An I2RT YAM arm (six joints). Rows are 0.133 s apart.
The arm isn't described. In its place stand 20 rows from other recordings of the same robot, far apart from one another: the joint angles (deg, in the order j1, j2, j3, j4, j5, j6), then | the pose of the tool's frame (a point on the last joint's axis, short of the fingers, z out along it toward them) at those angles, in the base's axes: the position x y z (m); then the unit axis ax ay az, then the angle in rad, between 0 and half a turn.
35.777 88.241 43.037 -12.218 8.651 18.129 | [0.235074, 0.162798, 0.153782, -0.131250, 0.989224, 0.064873, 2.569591]
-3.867 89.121 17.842 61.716 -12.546 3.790 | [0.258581, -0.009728, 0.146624, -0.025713, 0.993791, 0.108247, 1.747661]
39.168 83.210 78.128 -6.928 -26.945 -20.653 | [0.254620, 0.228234, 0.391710, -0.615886, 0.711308, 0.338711, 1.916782]
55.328 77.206 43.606 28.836 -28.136 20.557 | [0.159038, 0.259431, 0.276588, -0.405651, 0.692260, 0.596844, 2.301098]
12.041 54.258 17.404 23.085 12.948 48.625 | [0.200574, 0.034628, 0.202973, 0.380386, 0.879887, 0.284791, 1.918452]
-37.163 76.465 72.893 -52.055 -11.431 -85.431 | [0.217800, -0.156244, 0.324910, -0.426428, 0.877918, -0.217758, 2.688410]
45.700 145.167 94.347 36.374 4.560 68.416 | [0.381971, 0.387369, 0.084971, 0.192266, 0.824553, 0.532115, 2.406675]
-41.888 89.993 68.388 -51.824 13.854 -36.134 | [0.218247, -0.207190, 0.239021, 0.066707, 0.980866, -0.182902, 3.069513]
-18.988 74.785 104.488 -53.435 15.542 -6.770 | [0.217154, -0.084809, 0.498176, 0.187154, 0.945256, -0.267329, 2.088115]
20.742 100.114 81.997 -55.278 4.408 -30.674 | [0.327500, 0.121101, 0.249311, -0.428162, 0.902267, -0.050907, 2.859747]
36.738 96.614 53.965 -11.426 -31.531 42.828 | [0.255307, 0.213795, 0.169391, -0.035112, 0.920443, 0.389296, 3.016120]
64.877 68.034 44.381 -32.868 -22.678 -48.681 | [0.084661, 0.212873, 0.225883, -0.843973, 0.482753, 0.233795, 2.629908]
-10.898 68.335 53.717 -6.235 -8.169 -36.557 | [0.272794, -0.047370, 0.316193, -0.263861, 0.942066, -0.207096, 1.996497]
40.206 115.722 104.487 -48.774 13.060 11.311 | [0.341918, 0.278472, 0.268331, -0.219678, 0.975482, 0.013309, 2.575546]
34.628 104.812 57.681 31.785 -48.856 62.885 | [0.307404, 0.244866, 0.204202, -0.066905, 0.768565, 0.636264, 2.907661]
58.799 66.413 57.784 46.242 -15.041 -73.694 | [0.122356, 0.219860, 0.444154, -0.980406, 0.150566, -0.127022, 0.948771]
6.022 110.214 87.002 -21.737 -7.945 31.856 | [0.434431, 0.050777, 0.242633, 0.191584, 0.961643, 0.196313, 2.446237]
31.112 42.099 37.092 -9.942 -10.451 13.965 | [0.149689, 0.097884, 0.300759, -0.203920, 0.912927, 0.353525, 2.018331]
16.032 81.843 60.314 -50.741 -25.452 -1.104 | [0.250268, 0.087833, 0.239634, -0.178463, 0.954959, 0.237076, 2.899455]
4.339 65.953 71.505 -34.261 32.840 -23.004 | [0.242373, -0.000971, 0.388097, -0.061401, 0.932420, -0.356121, 2.223649]
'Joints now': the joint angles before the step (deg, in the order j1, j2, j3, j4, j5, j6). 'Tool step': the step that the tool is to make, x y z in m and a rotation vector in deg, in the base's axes. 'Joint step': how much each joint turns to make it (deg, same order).
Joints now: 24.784 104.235 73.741 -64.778 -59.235 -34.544
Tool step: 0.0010 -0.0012 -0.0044 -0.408 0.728 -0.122
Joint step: -0.267 0.700 -0.184 -0.178 0.081 -0.268
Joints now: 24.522 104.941 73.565 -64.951 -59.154 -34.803
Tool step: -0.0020 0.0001 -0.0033 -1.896 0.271 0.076
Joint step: 0.260 -0.001 -0.611 0.167 1.579 0.698
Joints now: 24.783 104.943 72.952 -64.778 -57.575 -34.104
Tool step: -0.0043 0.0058 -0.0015 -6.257 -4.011 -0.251
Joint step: 1.760 -1.747 -1.573 4.294 7.200 4.394
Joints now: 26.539 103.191 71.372 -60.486 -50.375 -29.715
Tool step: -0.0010 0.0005 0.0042 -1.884 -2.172 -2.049
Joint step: 0.358 -1.836 -0.958 3.010 2.645 3.698
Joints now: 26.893 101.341 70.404 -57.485 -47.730 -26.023
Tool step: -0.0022 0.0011 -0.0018 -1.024 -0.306 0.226
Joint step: 0.442 -0.181 -0.534 0.360 1.056 0.275
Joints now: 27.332 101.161 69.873 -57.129 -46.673 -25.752
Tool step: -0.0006 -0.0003 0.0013 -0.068 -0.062 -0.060
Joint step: 0.009 -0.260 0.003 -0.170 0.091 0.096
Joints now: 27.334 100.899 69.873 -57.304 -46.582 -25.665
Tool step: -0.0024 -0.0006 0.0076 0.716 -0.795 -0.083
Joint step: 0.084 -1.394 0.089 -0.259 -0.263 0.259
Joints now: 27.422 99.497 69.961 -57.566 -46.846 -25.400
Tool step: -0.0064 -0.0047 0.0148 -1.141 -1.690 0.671
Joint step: -0.089 -2.542 0.713 -3.160 1.749 -1.224
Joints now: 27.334 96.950 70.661 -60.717 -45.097 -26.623
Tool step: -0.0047 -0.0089 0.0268 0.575 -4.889 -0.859
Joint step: -0.972 -4.468 1.328 -1.432 1.677 -0.369
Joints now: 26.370 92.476 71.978 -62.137 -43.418 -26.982
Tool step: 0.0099 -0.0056 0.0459 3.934 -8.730 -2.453
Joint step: -1.763 -2.819 6.734 0.614 0.350 0.869
